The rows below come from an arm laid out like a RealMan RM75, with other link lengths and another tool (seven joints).
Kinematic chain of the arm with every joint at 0, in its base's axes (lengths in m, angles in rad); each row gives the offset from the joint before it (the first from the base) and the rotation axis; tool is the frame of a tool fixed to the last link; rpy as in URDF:
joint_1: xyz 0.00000 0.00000 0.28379 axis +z
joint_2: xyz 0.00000 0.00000 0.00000 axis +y
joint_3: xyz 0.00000 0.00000 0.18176 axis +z
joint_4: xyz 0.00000 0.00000 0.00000 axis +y
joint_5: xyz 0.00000 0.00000 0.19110 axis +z
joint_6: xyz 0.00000 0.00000 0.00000 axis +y
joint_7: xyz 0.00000 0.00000 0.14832 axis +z
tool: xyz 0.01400 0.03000 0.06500 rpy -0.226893 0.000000 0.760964
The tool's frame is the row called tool.
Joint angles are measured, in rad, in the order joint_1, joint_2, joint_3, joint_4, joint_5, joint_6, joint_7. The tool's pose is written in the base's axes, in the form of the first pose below.
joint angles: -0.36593, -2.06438, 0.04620, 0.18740, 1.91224, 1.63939, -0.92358
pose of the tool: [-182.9, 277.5, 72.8], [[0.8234, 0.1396, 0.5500], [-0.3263, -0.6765, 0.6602], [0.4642, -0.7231, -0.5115]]
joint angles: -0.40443, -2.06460, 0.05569, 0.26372, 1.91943, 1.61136, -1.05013
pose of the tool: [-183.3, 291.6, 80.9], [[0.8241, 0.1629, 0.5424], [-0.2853, -0.7080, 0.6460], [0.4893, -0.6872, -0.5370]]
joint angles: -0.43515, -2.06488, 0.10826, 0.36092, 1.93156, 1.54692, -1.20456
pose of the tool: [-189.8, 307.4, 84.1], [[0.8464, 0.1916, 0.4968], [-0.1994, -0.7512, 0.6292], [0.4938, -0.6317, -0.5977]]
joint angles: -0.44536, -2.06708, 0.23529, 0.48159, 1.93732, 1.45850, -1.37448
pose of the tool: [-200.0, 321.3, 82.3], [[0.8859, 0.2102, 0.4134], [-0.0901, -0.7964, 0.5980], [0.4550, -0.5670, -0.6867]]
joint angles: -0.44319, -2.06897, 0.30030, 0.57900, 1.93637, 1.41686, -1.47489
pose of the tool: [-205.3, 330.8, 90.7], [[0.9080, 0.2160, 0.3589], [-0.0466, -0.7993, 0.5991], [0.4163, -0.5608, -0.7157]]
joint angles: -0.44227, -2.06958, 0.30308, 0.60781, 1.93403, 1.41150, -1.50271
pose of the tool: [-206.4, 333.9, 96.8], [[0.9099, 0.2238, 0.3493], [-0.0393, -0.7917, 0.6097], [0.4129, -0.5685, -0.7116]]
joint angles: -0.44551, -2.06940, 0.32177, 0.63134, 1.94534, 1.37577, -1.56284
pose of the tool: [-211.0, 339.8, 98.4], [[0.9114, 0.2586, 0.3202], [0.0072, -0.7879, 0.6157], [0.4116, -0.5588, -0.7200]]
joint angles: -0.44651, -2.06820, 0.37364, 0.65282, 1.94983, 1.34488, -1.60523
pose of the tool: [-211.7, 343.4, 94.7], [[0.9196, 0.2604, 0.2942], [0.0343, -0.7992, 0.6001], [0.3914, -0.5417, -0.7438]]
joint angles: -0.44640, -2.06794, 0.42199, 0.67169, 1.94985, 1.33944, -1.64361
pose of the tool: [-208.0, 343.9, 90.5], [[0.9221, 0.2557, 0.2905], [0.0458, -0.8174, 0.5743], [0.3843, -0.5162, -0.7654]]
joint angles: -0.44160, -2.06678, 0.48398, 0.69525, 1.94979, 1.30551, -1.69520
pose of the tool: [-209.2, 347.0, 86.4], [[0.9278, 0.2652, 0.2624], [0.0778, -0.8255, 0.5591], [0.3649, -0.4983, -0.7865]]
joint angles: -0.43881, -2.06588, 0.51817, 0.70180, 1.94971, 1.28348, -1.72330
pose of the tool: [-210.6, 348.6, 83.2], [[0.9292, 0.2755, 0.2465], [0.0995, -0.8286, 0.5510], [0.3560, -0.4875, -0.7973]]
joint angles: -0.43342, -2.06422, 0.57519, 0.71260, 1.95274, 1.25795, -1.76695
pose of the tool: [-211.6, 349.1, 76.6], [[0.9315, 0.2859, 0.2251], [0.1295, -0.8385, 0.5293], [0.3401, -0.4639, -0.8180]]
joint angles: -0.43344, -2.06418, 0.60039, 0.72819, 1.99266, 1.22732, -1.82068
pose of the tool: [-218.3, 350.6, 72.3], [[0.9334, 0.3093, 0.1820], [0.1770, -0.8379, 0.5163], [0.3122, -0.4497, -0.8369]]
